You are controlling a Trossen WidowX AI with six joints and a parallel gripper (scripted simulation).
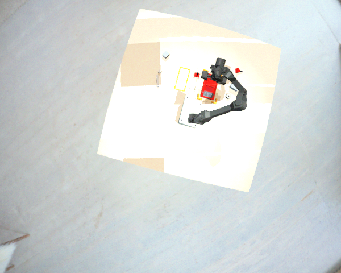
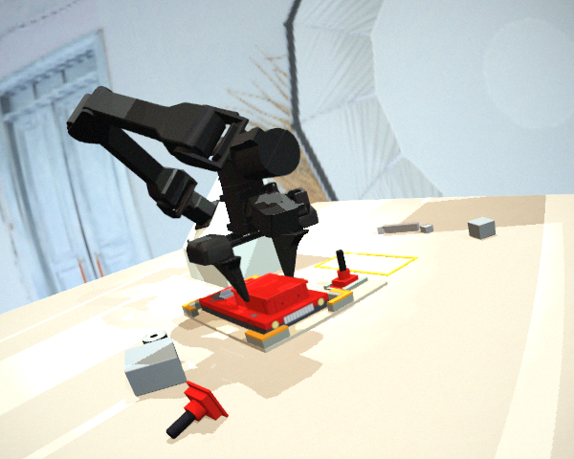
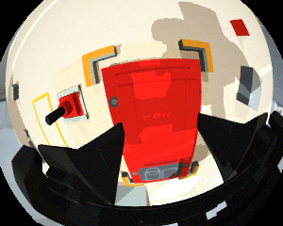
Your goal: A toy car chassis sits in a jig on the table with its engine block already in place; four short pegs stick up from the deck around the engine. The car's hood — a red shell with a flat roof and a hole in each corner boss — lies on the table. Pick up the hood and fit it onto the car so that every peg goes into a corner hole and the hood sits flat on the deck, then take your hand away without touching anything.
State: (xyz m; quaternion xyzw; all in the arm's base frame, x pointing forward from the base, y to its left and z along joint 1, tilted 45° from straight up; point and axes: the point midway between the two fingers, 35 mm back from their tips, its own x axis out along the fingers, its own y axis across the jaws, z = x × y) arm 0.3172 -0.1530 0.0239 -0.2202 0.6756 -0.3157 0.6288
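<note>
Now: gripper tip right at the red hood. The rest, counted from my gripper tip: grey engine block (2 cm below).
</note>
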